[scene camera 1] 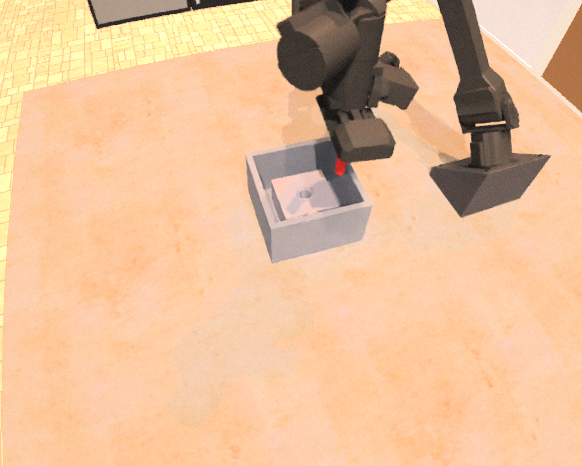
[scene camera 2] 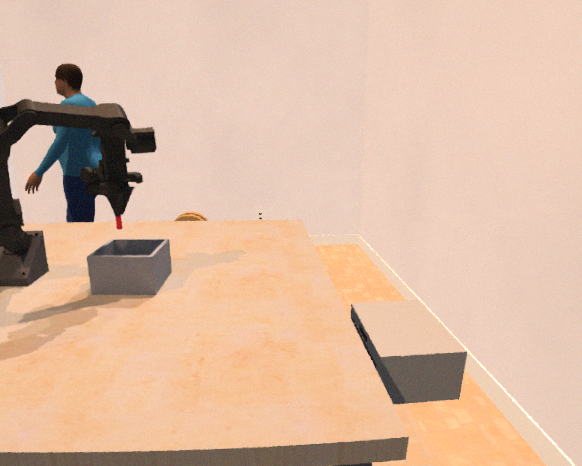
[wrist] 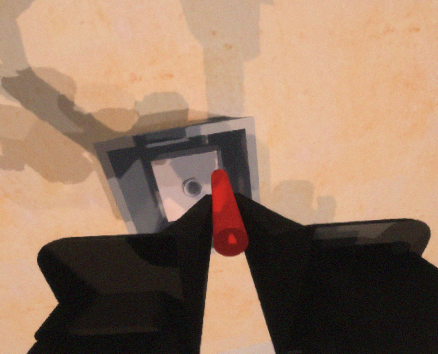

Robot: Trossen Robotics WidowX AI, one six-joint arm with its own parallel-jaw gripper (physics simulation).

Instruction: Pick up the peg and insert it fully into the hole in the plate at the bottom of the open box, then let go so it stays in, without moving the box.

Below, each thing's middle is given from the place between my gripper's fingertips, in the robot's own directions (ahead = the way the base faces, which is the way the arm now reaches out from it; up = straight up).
Right now my hand is 30 mm short of the grey box [scene camera 1: 288, 239], 30 mm to the left of it and 120 mm above it. Also, from my hand: red peg [wrist: 230, 239]: right at my hand.
